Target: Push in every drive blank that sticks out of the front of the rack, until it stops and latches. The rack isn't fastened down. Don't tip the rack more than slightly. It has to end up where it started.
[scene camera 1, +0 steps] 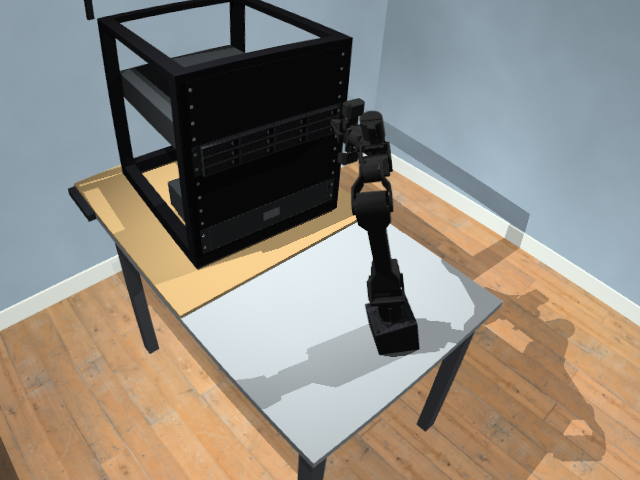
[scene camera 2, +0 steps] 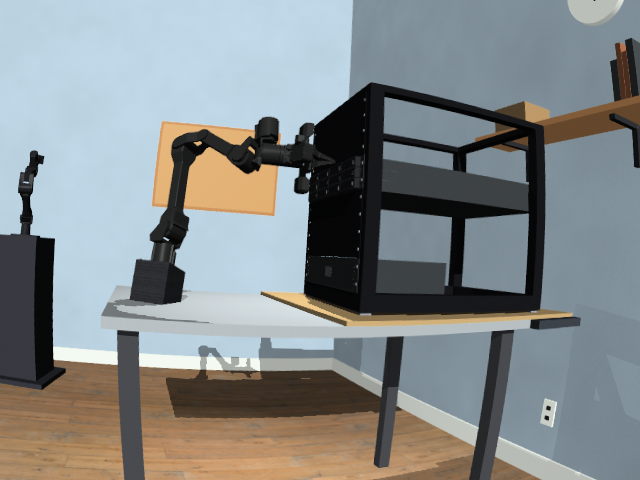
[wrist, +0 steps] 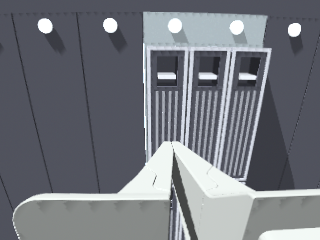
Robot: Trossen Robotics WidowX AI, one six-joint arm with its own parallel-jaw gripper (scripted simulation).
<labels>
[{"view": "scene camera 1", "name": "my gripper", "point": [331, 120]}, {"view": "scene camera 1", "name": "black open-frame rack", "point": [225, 212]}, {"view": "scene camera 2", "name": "my gripper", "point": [335, 162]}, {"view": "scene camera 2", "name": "black open-frame rack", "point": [346, 225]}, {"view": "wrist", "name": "my gripper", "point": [170, 149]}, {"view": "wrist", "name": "black open-frame rack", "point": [80, 124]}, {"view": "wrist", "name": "drive blank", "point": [205, 97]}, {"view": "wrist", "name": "drive blank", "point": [167, 66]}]
</labels>
